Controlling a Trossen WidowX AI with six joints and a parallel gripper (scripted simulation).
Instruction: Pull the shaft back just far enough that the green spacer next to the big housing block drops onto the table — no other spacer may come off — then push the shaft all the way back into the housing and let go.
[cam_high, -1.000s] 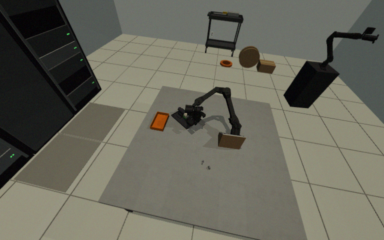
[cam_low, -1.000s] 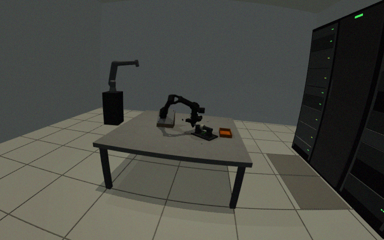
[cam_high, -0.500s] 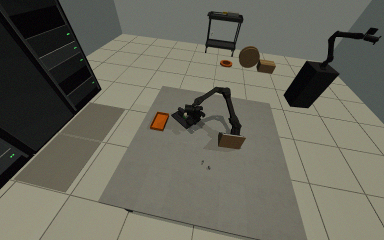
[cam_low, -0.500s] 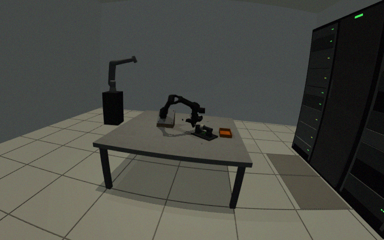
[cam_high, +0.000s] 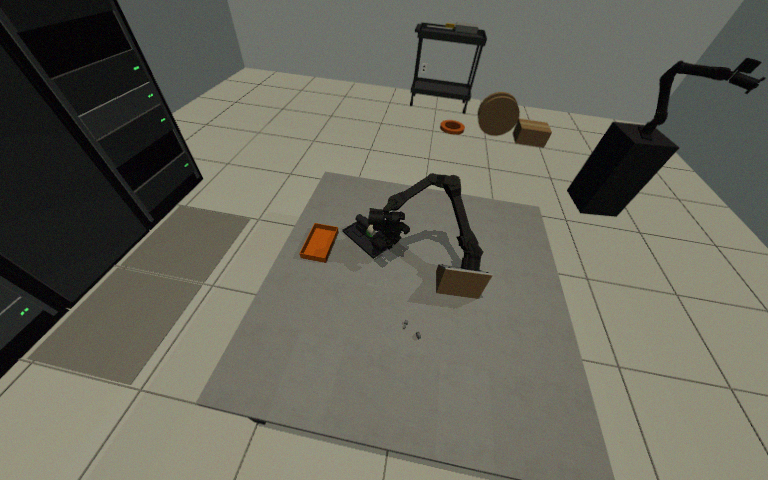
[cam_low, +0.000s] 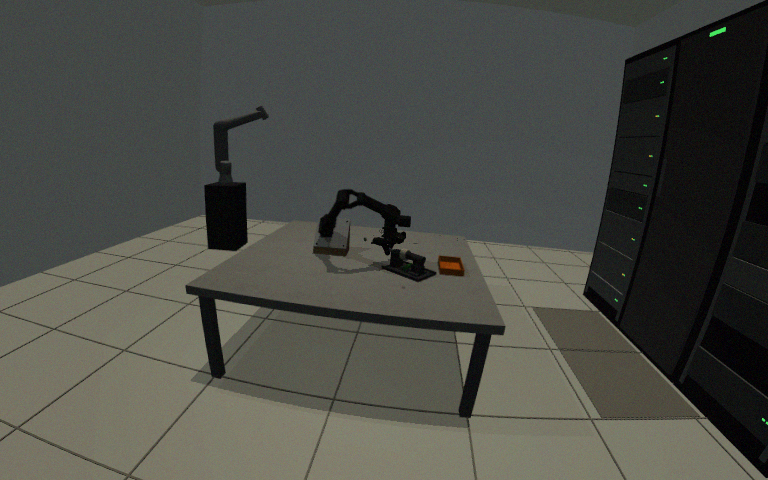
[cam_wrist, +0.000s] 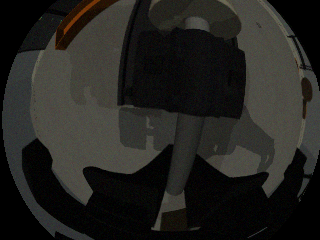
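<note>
Right now the grey shaft is 6 cm ahead of my gripper tip, 5 cm to the right of it and 3 cm above it. From my gripper tip the other things lie so: pale spacer (7 cm ahead, 7 cm to the right, 3 cm above); orange tray (33 cm ahead, 2 cm to the right, 4 cm below).
</note>
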